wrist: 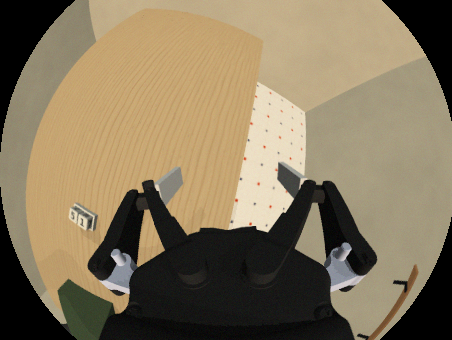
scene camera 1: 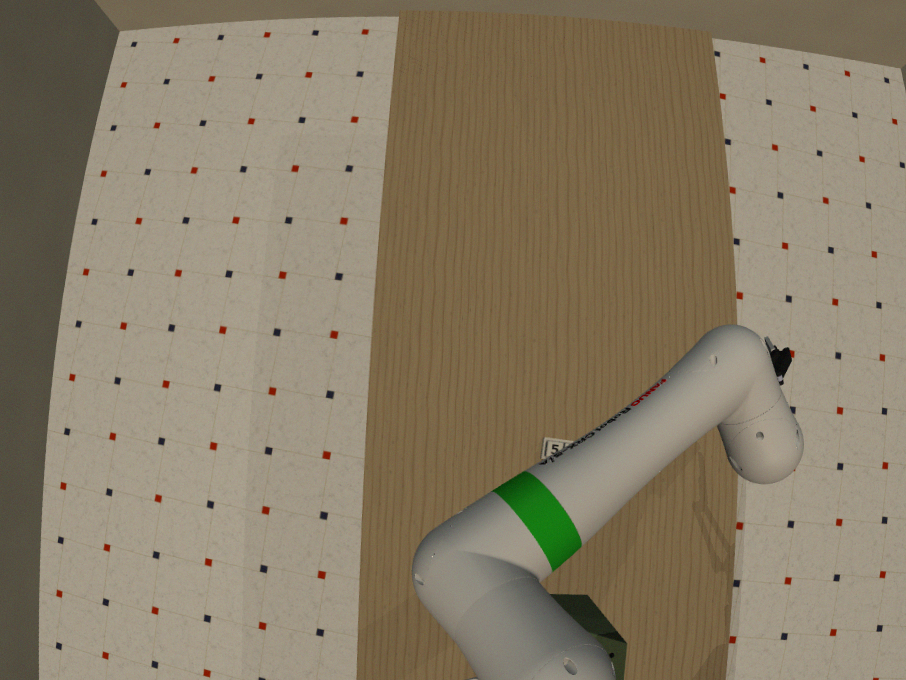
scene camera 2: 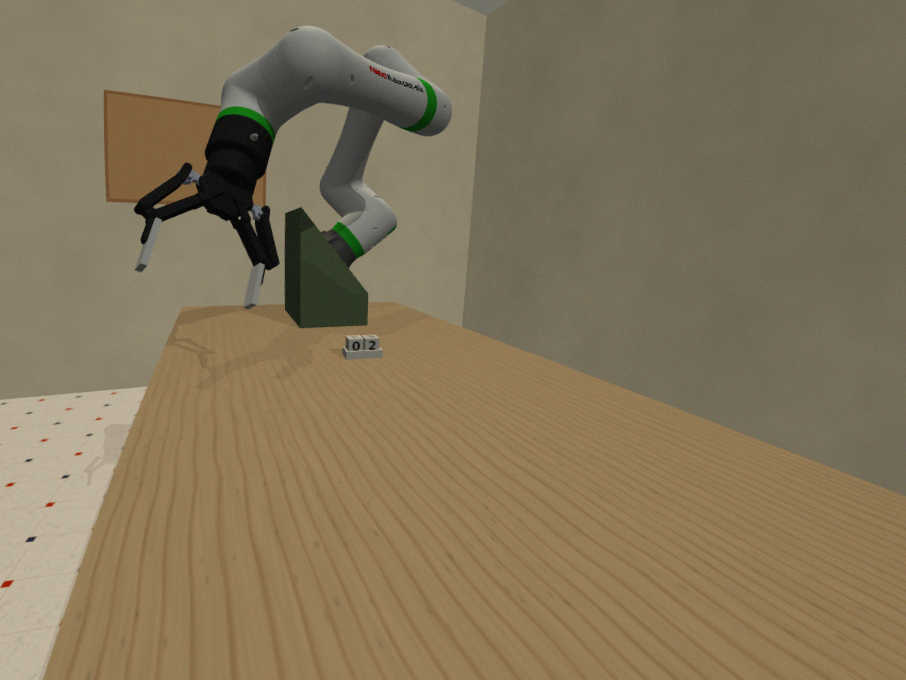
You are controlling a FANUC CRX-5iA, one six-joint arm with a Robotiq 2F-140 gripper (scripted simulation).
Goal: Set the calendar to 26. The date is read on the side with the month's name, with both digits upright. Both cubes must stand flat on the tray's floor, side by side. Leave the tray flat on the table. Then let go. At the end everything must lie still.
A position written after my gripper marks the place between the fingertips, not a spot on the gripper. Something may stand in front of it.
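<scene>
What I can see here is my gripper [scene camera 2: 199,288], and the wrist view shows me the gripper [wrist: 229,173] as well.
</scene>
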